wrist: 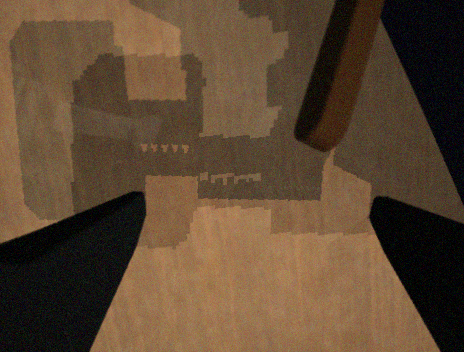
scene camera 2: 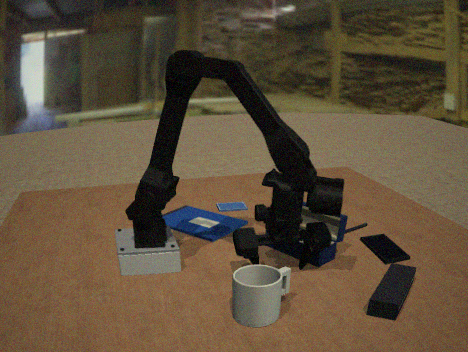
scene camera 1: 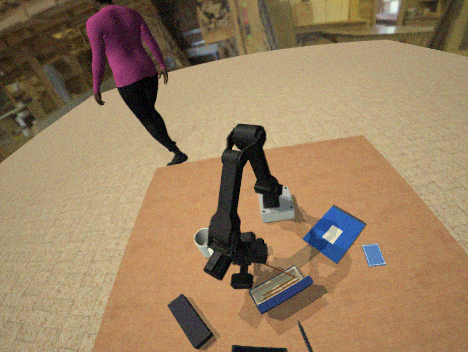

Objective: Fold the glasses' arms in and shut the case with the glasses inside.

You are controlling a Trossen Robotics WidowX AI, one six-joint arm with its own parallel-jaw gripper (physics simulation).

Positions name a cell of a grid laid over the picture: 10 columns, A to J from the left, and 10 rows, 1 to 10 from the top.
A mug (scene camera 2: F9) rests on the table. I also see my gripper (scene camera 2: F8), a brown-framed glasses (wrist: H4) and a blue glasses case (wrist: J2).
My gripper also shows in the wrist view (wrist: F6) and in scene camera 1 (scene camera 1: F8). The wrist view does not show the mug: it is out of frame.
